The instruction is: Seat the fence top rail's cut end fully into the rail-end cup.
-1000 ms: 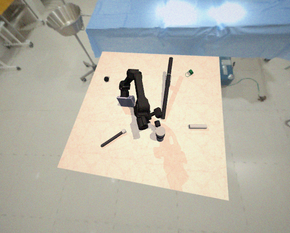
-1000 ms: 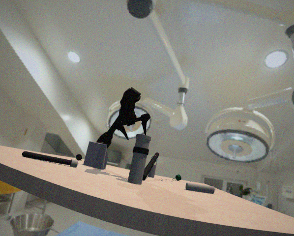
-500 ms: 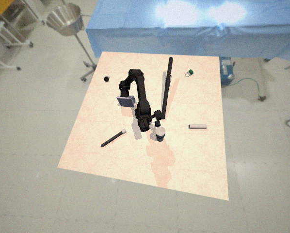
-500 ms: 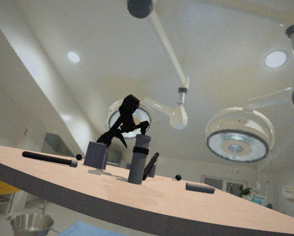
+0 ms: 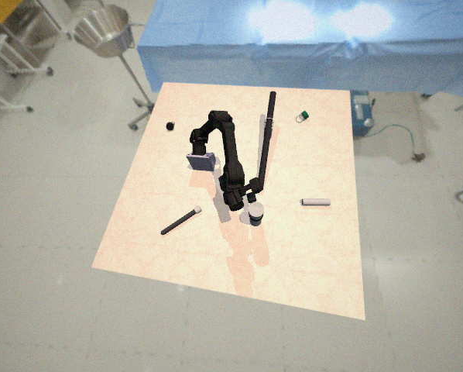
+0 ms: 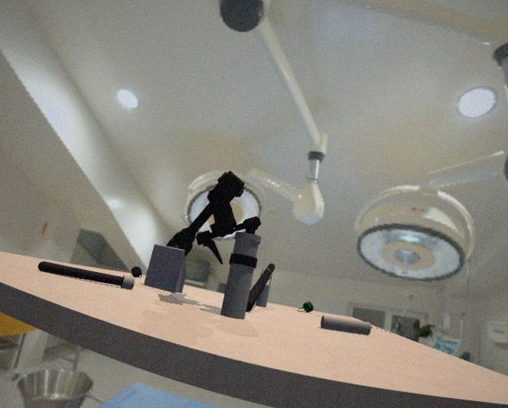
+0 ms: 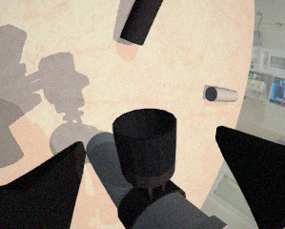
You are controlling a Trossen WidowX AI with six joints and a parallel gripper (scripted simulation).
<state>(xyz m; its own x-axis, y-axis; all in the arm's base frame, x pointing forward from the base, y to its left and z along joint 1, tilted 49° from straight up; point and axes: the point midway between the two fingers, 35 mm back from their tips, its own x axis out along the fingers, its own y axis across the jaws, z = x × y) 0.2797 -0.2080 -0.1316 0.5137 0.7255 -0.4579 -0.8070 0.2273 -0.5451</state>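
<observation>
The black brace band lies 2 cm ahead of my gripper tip, 5 cm to the right of it and 1 cm below it. Also, from my gripper tip: loop cap (7 cm ahead, 45 cm to the left, 4 cm below); light cylinder (33 cm ahead, 3 cm to the left, 13 cm below); green ringed piece (27 cm ahead, 58 cm to the left, 13 cm below).
</observation>
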